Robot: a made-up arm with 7 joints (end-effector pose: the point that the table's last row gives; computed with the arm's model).
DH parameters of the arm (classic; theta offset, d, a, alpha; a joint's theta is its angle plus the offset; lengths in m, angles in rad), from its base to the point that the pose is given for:
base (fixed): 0 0.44 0 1.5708
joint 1: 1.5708 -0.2 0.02 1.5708
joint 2: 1.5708 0.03 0 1.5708
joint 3: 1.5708 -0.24 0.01 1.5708
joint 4: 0 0.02 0.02 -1.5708
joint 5: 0 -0.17 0.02 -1.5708
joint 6: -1.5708 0 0.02 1.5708
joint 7: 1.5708 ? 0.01 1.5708
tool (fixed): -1.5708 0 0 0
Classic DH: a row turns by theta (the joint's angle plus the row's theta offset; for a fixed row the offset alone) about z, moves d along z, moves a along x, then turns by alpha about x.
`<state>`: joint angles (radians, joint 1 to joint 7).
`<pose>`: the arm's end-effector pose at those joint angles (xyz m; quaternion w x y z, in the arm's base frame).
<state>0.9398 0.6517 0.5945 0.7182 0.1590 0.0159 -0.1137</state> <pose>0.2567 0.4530 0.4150 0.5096 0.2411 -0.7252 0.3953</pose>
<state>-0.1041 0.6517 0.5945 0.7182 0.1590 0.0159 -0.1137</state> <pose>0.1075 0.4530 0.2055 0.8033 0.4061 -0.3745 0.2224</pose>
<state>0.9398 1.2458 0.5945 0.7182 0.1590 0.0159 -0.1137</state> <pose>0.1089 0.5451 0.5230 0.3523 0.4900 -0.7047 0.3732</pose>
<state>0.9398 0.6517 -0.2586 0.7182 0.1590 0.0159 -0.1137</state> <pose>0.3069 0.3775 0.3861 0.6586 0.3134 -0.6841 0.0079</pose>
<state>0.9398 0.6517 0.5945 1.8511 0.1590 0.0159 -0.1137</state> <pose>0.1646 0.3746 0.5191 0.0454 0.3257 -0.9280 0.1749</pose>
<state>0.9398 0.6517 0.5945 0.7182 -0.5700 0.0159 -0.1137</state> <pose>0.2507 0.4559 0.4222 0.5854 0.5010 -0.6105 0.1832</pose>
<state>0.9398 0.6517 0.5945 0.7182 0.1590 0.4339 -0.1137</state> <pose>0.2461 0.4458 0.4233 0.6573 0.1715 -0.5987 0.4244</pose>
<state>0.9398 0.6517 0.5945 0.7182 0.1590 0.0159 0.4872</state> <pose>0.2612 0.4566 0.4165 0.5582 0.0795 -0.8097 0.1630</pose>
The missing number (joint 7, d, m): 0.03
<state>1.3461 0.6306 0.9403 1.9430 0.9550 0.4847 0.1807</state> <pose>0.0880 0.3867 0.5432 0.1081 0.0741 0.9866 -0.0971</pose>
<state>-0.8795 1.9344 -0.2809 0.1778 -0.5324 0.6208 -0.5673</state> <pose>0.1459 0.5528 0.4459 0.0214 -0.7385 -0.4170 0.5295</pose>
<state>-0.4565 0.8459 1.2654 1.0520 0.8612 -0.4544 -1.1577</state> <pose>0.0551 0.5226 0.3129 0.0397 0.5657 -0.4590 0.6839</pose>
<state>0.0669 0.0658 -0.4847 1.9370 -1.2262 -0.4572 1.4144</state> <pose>0.1825 0.1255 0.3055 0.2580 0.0649 -0.2968 -0.9171</pose>
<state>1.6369 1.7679 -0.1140 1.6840 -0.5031 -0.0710 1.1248</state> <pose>-0.0443 0.4110 0.6339 0.4465 0.7851 -0.3131 -0.2936</pose>
